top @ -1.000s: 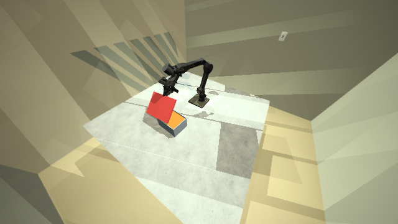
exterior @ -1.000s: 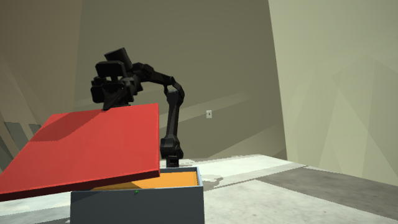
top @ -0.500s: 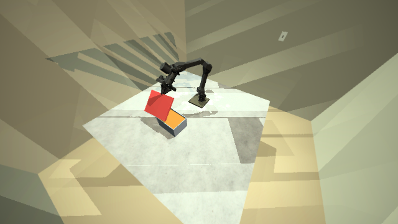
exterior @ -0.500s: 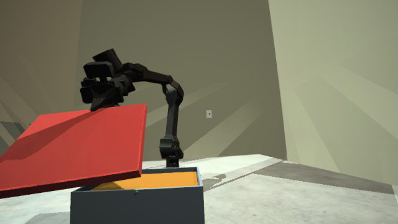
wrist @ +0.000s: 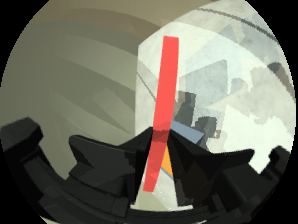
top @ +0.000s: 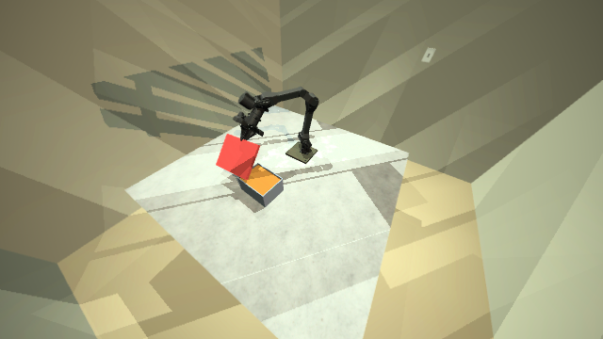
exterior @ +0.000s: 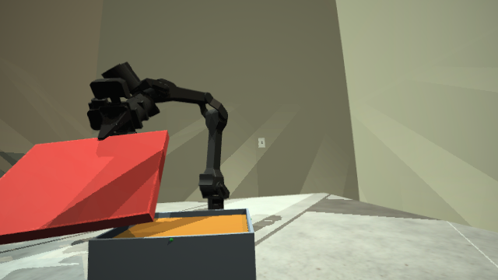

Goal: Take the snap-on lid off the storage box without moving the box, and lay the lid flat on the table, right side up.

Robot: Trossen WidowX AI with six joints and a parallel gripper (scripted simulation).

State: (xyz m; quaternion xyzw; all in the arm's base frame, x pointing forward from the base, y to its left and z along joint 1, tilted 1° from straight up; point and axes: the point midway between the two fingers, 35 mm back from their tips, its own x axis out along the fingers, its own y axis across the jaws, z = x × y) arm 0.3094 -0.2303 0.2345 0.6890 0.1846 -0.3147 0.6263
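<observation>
Right now the red lid is 60 mm ahead of my gripper tip and 50 mm below it. The rest, counted from my gripper tip: storage box: 90 mm ahead, 150 mm to the left, 180 mm below.
</observation>
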